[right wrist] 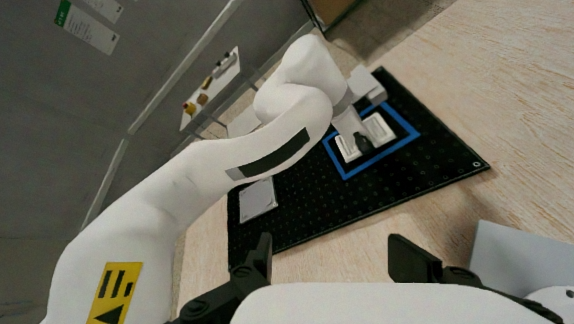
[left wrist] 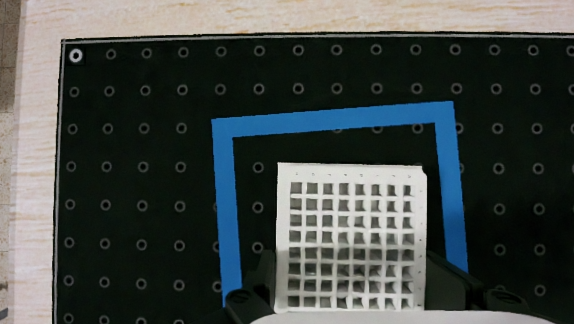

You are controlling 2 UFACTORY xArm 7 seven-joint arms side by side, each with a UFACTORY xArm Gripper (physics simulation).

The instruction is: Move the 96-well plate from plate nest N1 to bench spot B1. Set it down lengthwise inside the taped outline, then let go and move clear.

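Frame: origin at the left arm's base, x right, y ahead, z up, level; centimetres.
Where they show: left gripper, between the fingertips: (right wrist: 361,138) (left wrist: 345,275); right gripper, between the fingertips: (right wrist: 329,253).
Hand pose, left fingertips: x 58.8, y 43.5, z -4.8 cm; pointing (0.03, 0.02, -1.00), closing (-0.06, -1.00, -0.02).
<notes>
Each offset is from my left fingertips to the top centre of the thing. "*": to the spot under its first point. Level surfaces: height alone.
The white 96-well plate {dx +0.2, dy -0.1, dz +1.0 cm} (left wrist: 351,212) (right wrist: 380,130) is level, its long side running roughly along the blue taped outline (left wrist: 330,119) (right wrist: 382,154), with a slight angle between them. In the left wrist view it appears within the tape, nearer the right strip. My left gripper (left wrist: 345,275) (right wrist: 361,138) is shut on the plate across its short sides' width, one finger against each long side. The plate's near end is hidden, and whether it touches the board is unclear. My right gripper (right wrist: 329,253) is open and empty, away from the plate. A flat grey nest {dx -38.4, dy +2.8, dz +1.1 cm} (right wrist: 257,200) holds no plate.
The black perforated board {dz -0.5 cm} (left wrist: 125,187) (right wrist: 425,172) lies on the pale wooden table {dz -1.8 cm} (left wrist: 300,15) (right wrist: 505,85). A white block (right wrist: 367,85) stands beside the outline's far side. A grey box {* dx +6.3, dy -31.5, dz +3.9 cm} (right wrist: 517,257) stands at the right. The white left arm (right wrist: 200,165) stretches across the right wrist view.
</notes>
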